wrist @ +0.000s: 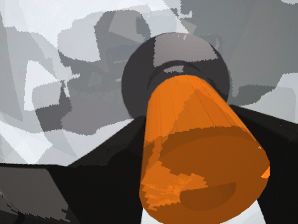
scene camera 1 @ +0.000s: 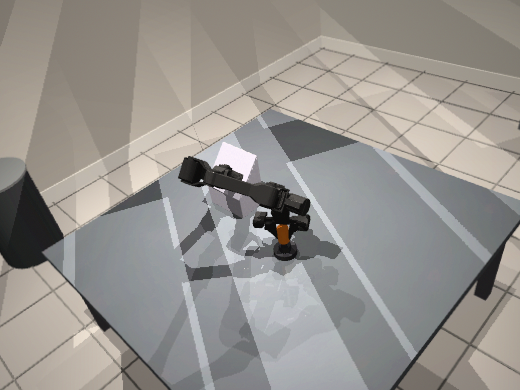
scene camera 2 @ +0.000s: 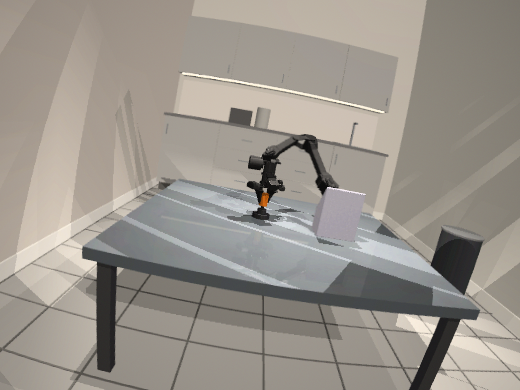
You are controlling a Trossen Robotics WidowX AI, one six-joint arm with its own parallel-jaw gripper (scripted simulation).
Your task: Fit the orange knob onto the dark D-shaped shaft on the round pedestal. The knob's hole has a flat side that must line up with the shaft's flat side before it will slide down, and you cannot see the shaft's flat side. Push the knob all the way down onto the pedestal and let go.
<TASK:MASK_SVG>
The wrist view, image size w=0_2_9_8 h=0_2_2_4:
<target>my gripper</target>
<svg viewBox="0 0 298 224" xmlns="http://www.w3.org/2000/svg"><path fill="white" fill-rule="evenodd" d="M146 116L137 117L136 120L126 125L125 128L121 128L120 131L108 137L108 140L98 145L88 155L82 156L81 159L74 161L74 163L67 165L67 167L61 167L59 164L0 163L0 224L141 224L142 209L144 208L142 208L138 193L140 193L142 160L144 160L146 121L148 121ZM230 104L229 107L233 109L234 113L237 113L242 123L249 128L251 135L254 136L254 139L257 139L258 144L261 144L262 149L265 149L267 159L270 161L269 179L267 179L265 189L262 190L261 196L257 198L258 205L261 206L259 209L262 210L262 216L265 218L266 224L298 224L298 124L293 123L293 121L279 119L279 117L266 115L266 113L250 111L250 109Z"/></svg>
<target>orange knob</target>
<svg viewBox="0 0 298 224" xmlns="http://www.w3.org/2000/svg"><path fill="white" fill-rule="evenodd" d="M170 77L170 79L158 85L152 95L152 99L149 101L144 160L142 160L140 193L138 193L138 197L140 197L142 208L149 213L149 216L156 218L161 224L221 224L221 222L230 220L230 218L243 213L243 210L253 205L253 202L261 196L262 190L265 189L267 179L270 176L270 161L267 159L265 149L262 149L261 144L258 144L257 139L254 139L254 136L251 135L249 128L242 123L237 113L233 112L233 109L226 104L226 101L218 95L216 89L210 87L209 84L206 84L205 80L198 79L196 76L178 75Z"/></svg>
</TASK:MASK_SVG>
